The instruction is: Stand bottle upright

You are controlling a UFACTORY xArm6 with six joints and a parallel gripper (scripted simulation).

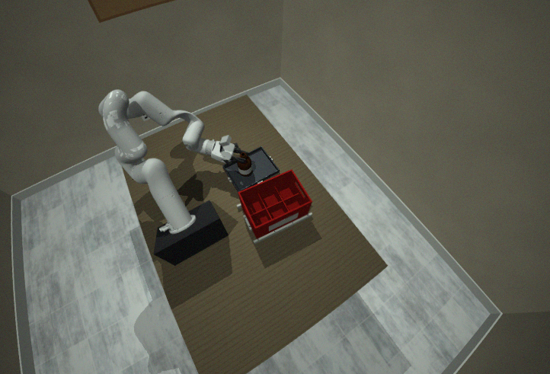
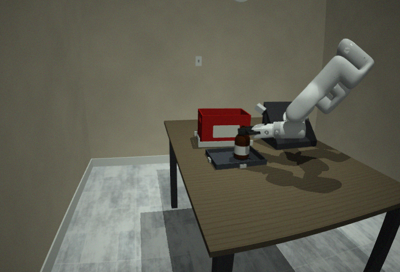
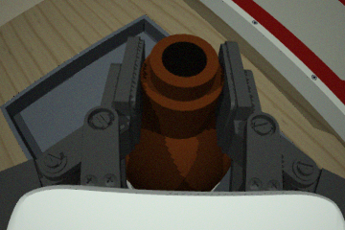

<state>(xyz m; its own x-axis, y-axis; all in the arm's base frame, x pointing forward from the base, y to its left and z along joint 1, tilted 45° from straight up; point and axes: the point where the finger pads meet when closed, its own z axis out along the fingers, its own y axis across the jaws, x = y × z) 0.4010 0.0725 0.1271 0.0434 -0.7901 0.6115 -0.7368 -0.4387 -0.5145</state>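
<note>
The brown bottle is 6 cm below my hand. Also, from my hand: dark grey tray 13 cm below, 3 cm ahead, 1 cm to the right; red crate 28 cm to the right, 6 cm below, 1 cm behind.
</note>
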